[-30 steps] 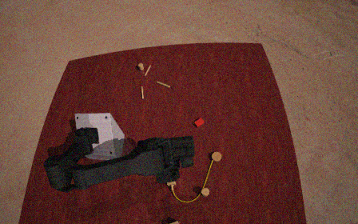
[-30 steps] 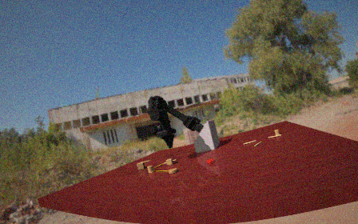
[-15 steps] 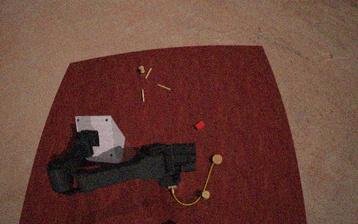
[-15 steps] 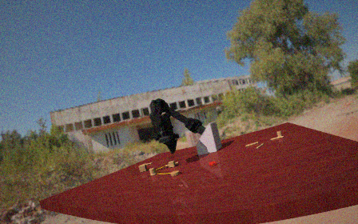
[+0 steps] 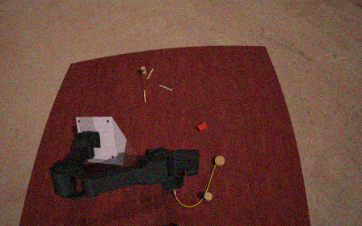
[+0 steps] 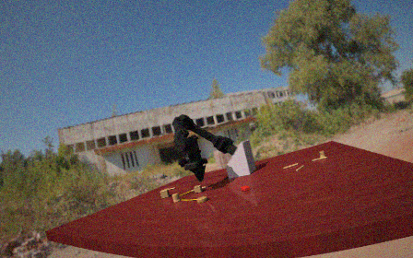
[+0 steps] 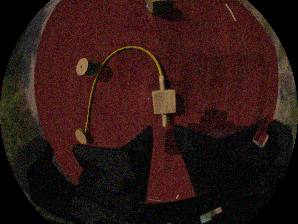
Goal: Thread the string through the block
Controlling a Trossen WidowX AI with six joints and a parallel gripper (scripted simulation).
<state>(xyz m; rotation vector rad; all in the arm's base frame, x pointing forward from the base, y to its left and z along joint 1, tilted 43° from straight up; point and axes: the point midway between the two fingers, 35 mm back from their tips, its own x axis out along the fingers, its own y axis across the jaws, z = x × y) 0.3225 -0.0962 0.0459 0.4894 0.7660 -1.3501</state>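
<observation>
Now: the thin wooden stick 4 cm to the right of my gripper tip and 4 cm below it. From my gripper tip the other things lie so: red cube 10 cm ahead, 24 cm to the left, 4 cm below; round wooden button 17 cm ahead, 8 cm to the left, 4 cm below.
</observation>
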